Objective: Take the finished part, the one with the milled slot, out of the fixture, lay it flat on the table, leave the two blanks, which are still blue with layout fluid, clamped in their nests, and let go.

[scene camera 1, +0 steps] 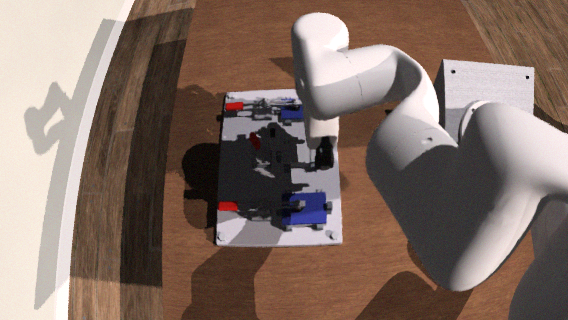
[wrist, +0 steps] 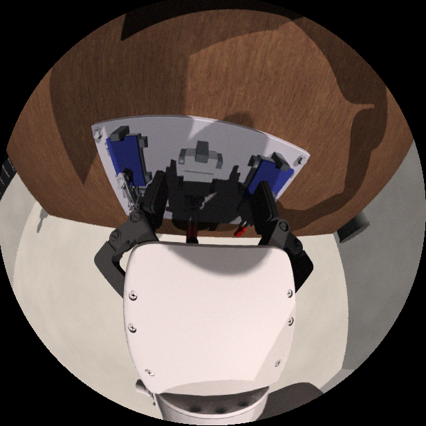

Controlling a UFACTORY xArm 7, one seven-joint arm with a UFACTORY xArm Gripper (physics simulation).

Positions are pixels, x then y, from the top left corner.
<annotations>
gripper: scene camera 1 321, 144; wrist 211, 184
blue blank: scene camera 1; wrist
finished part: scene camera 1; wrist
same spot on blue blank: (wrist: 267, 170) = (scene camera 1: 318, 200)
same spot on finished part: (wrist: 197, 177) = (scene camera 1: 301, 152)
</annotations>
